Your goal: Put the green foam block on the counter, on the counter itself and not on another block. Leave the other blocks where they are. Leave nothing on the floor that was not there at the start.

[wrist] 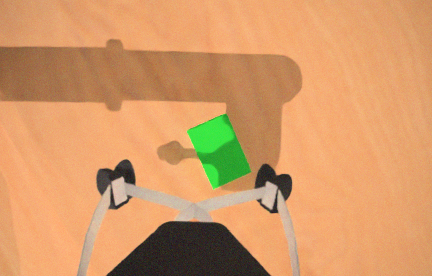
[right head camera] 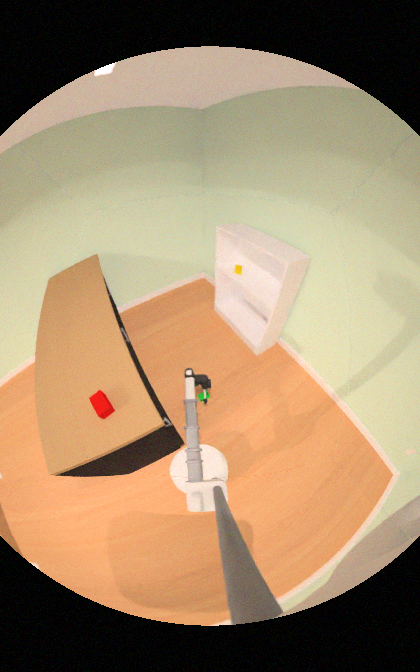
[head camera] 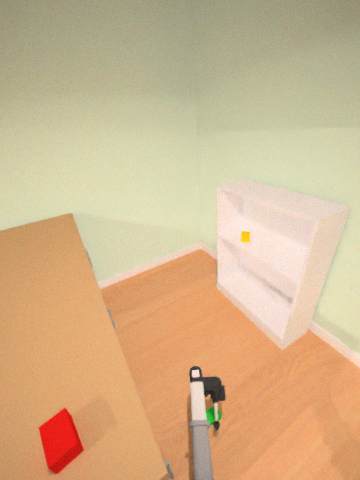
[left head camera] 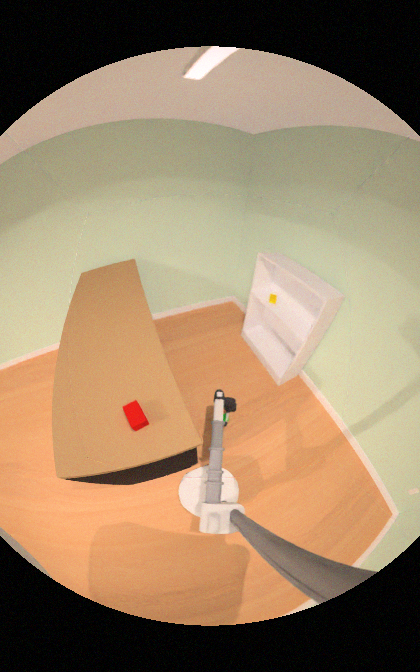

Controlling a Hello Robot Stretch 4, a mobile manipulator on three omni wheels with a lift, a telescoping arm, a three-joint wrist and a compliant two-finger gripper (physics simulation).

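Places are measured from the robot's base along level axes (x ahead, y left, z up), in millimetres.
Where they show: gripper, fingertip midpoint: (wrist: pixel 196 177) (head camera: pixel 214 411).
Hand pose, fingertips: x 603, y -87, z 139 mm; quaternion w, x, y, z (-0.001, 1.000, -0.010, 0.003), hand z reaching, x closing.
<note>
After its pixels a point has its place.
The green foam block (wrist: pixel 219 151) {x 635, y -77, z 18 mm} (head camera: pixel 213 415) {x 629, y -84, z 18 mm} (right head camera: pixel 204 396) lies on the floor, turned at a slant in the wrist view and partly in the arm's shadow. In the left head camera view a small part of the green block (left head camera: pixel 224 417) shows beside the arm. My gripper (wrist: pixel 196 177) {x 603, y -87, z 139 mm} is open and empty above the floor. In the wrist view the block is ahead of the fingertips, between their lines and nearer the right one. The counter (head camera: pixel 45 320) {x 655, y 565, z 882 mm} (left head camera: pixel 105 350) (right head camera: pixel 80 340) is the long brown-topped unit left of the arm.
A red block (head camera: pixel 61 441) {x 274, y 307, z 927 mm} (left head camera: pixel 135 415) (right head camera: pixel 102 404) lies on the counter near its near end. A yellow block (head camera: pixel 245 236) {x 1543, y -475, z 661 mm} (left head camera: pixel 272 298) (right head camera: pixel 238 269) is on the middle shelf of the white bookshelf (head camera: pixel 327 260) {x 1116, y -848, z 702 mm} (left head camera: pixel 320 335) (right head camera: pixel 290 300). The counter's edge runs close beside the arm.
</note>
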